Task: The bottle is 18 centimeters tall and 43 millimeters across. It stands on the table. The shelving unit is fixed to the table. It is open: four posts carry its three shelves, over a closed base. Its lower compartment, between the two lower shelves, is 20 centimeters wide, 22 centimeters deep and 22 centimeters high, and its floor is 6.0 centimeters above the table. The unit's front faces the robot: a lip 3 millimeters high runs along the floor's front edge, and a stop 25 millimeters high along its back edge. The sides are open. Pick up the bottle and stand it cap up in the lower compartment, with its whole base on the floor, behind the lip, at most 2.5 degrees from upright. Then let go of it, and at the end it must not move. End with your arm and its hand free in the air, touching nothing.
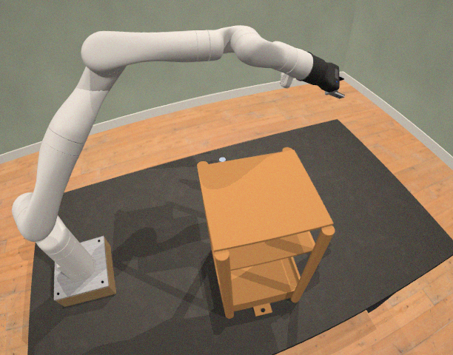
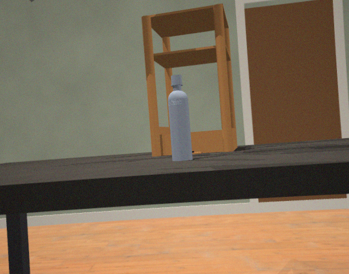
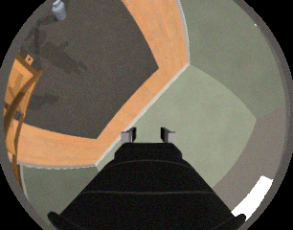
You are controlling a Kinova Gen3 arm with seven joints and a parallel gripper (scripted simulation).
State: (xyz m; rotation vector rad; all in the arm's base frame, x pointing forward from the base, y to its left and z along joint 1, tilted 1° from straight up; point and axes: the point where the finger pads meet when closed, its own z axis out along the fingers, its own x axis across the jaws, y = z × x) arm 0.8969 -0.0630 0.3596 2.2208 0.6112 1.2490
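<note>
Now: the bottle 32 cm below my hand, 32 cm behind it and 15 cm to the left of it. The rest, counted from my hand: shelving unit 41 cm behind, 24 cm below, 19 cm to the right.
</note>
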